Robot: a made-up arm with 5 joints.
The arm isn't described. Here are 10 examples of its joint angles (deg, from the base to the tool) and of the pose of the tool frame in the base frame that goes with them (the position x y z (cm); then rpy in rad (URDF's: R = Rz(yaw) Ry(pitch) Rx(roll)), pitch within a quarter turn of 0, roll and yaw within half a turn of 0).
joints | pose
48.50 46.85 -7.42 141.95 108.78 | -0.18 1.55 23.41 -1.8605 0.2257 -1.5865
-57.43 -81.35 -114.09 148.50 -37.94 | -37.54 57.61 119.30 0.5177 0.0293 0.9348
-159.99 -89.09 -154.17 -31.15 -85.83 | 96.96 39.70 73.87 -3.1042 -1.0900 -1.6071
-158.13 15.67 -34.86 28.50 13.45 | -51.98 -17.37 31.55 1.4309 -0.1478 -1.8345
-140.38 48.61 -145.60 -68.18 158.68 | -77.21 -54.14 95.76 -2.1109 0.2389 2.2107
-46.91 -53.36 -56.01 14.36 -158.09 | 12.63 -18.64 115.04 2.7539 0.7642 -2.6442
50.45 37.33 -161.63 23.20 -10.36 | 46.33 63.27 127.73 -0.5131 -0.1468 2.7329
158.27 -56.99 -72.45 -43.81 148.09 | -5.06 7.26 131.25 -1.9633 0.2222 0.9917
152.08 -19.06 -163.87 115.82 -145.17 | 14.31 -3.47 153.75 2.0263 0.7137 0.2904
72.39 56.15 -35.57 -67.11 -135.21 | 9.04 32.51 5.44 1.6291 0.5021 -1.4274
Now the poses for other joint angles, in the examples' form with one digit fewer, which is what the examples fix.
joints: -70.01 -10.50 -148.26 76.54 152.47
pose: -1.5 -12.2 157.9 2.759 -0.125 -3.023
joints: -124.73 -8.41 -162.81 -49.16 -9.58
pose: 1.2 7.6 156.0 -2.575 0.325 -0.603
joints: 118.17 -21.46 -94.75 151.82 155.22
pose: -19.2 40.5 125.1 0.666 -0.170 0.674
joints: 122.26 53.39 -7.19 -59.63 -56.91
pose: -5.9 6.9 16.4 1.104 -0.106 -1.936
